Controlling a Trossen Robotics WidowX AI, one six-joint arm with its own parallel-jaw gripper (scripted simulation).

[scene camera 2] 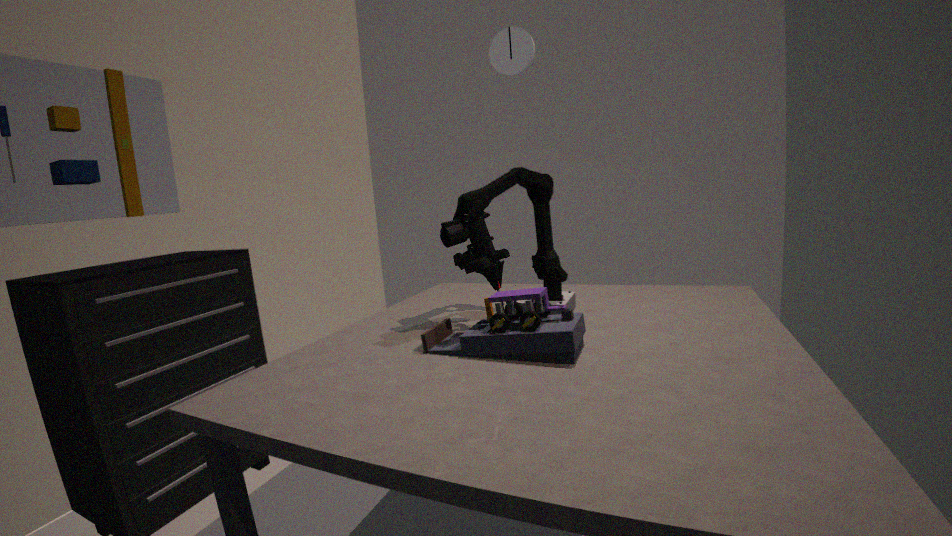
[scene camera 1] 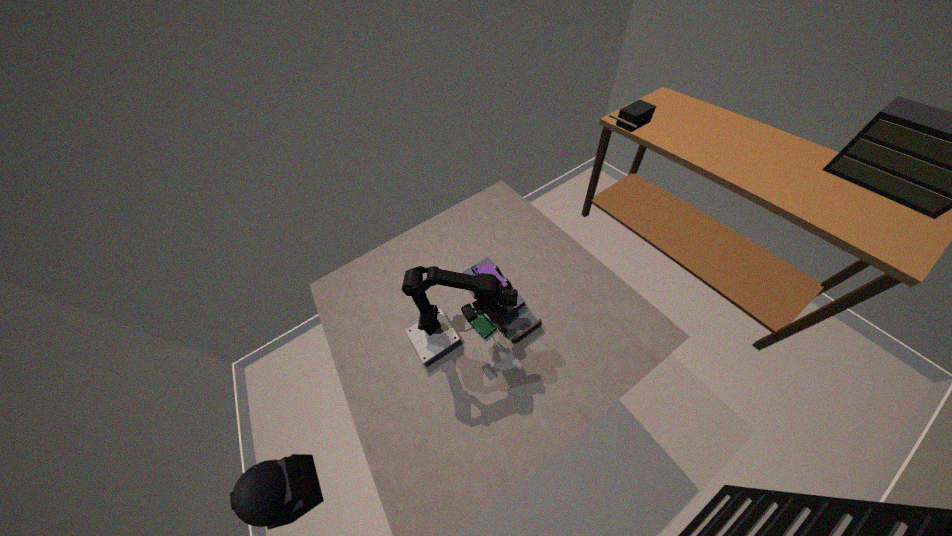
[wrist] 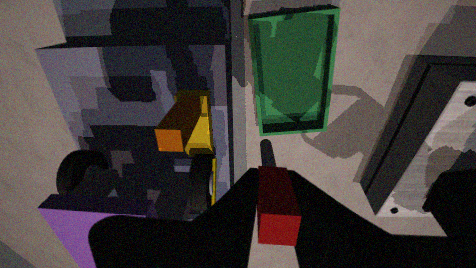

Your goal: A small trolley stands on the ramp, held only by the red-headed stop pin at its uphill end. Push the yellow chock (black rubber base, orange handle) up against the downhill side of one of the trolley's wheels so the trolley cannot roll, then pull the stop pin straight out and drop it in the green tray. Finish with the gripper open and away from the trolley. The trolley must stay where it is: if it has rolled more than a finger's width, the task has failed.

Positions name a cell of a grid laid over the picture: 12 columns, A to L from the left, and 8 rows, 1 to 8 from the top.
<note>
My gripper (scene camera 2: G5) holds a red-headed stop pin (wrist: H7). Further things: a dark trolley wheel (wrist: B5), a green tray (wrist: H2) and a grey ramp (wrist: C3).
My gripper shows as well in the wrist view (wrist: G6). Scene camera 1 misses the red-headed stop pin, which is hidden by my gripper.
</note>
